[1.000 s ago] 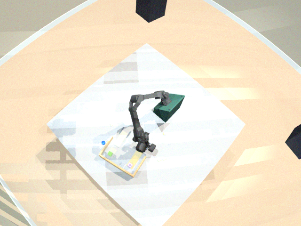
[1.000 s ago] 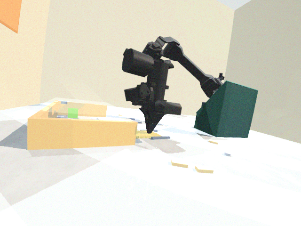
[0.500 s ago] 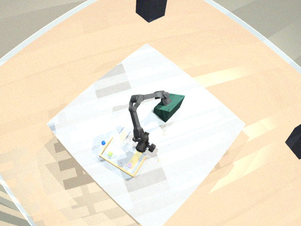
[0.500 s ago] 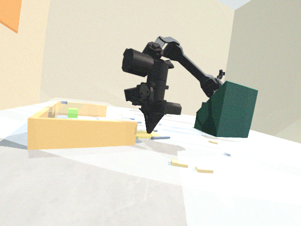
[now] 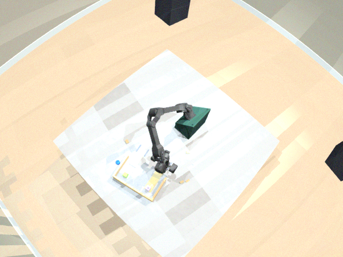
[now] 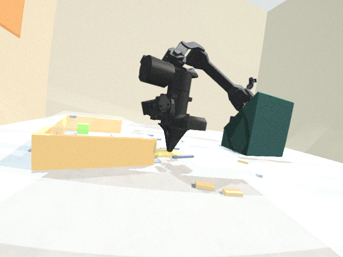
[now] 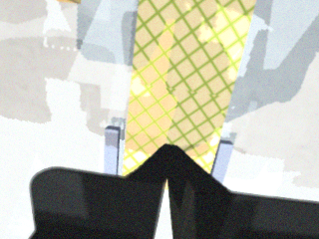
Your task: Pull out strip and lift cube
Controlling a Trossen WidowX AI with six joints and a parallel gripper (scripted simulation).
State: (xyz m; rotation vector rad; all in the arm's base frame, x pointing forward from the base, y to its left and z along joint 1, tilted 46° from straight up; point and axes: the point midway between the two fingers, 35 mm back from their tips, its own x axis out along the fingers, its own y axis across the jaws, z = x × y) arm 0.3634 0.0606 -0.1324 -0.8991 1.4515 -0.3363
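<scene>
Now: gripper tip 90 mm short of the gridded strip and 30 mm to the right of it. Also, from my gripper tip: purple cube marked r 190 mm ahead, 60 mm to the left, 20 mm above.
</scene>
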